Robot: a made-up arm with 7 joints.
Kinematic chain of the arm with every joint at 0, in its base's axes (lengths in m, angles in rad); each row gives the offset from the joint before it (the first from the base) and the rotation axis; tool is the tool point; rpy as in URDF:
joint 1: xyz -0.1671 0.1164 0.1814 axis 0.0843 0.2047 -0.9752
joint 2: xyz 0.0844 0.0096 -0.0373 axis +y
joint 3: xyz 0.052 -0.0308 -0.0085 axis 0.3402 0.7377 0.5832
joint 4: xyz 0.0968 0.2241 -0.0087 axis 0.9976 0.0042 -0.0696
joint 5: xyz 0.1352 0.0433 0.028 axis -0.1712 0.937 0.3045
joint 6: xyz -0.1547 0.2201 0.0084 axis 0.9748 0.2 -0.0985
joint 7: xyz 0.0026 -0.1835 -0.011 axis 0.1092 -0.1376 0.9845
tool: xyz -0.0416 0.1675 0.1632 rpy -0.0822 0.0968 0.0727
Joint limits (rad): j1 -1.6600..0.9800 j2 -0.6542..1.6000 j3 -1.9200..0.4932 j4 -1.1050..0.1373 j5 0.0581..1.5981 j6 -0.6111..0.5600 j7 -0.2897..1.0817
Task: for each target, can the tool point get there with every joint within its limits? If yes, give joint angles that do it. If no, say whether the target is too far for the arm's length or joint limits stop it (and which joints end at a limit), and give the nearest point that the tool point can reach.
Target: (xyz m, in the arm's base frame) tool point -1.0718 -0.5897 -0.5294
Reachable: no: too far | nearest point -0.6496 0.0003 -0.2549 | short by 0.776 m
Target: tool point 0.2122 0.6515 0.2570
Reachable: yes | joints -0.2439 0.1735 -1.1116 -0.6488 0.9839 0.2030 0.5403
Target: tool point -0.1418 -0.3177 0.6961
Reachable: no: joint limits stop it (at a limit: joint 1, joint 2, joint 3, joint 4, joint 5, joint 7) | nearest point 0.0693 -0.2352 0.6794 | short by 0.227 m
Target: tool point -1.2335 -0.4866 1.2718
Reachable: no: too far | nearest point -0.7146 0.1117 0.6364 | short by 1.015 m
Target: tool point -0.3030 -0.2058 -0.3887
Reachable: no: joint limits stop it (at a limit: joint 1, joint 2, joint 4, joint 5, joint 6) | nearest point -0.3671 -0.0180 -0.3544 | short by 0.201 m
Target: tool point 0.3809 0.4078 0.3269
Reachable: yes | joints 0.2287 0.2610 -0.5786 -0.0864 1.3068 0.1804 0.2488
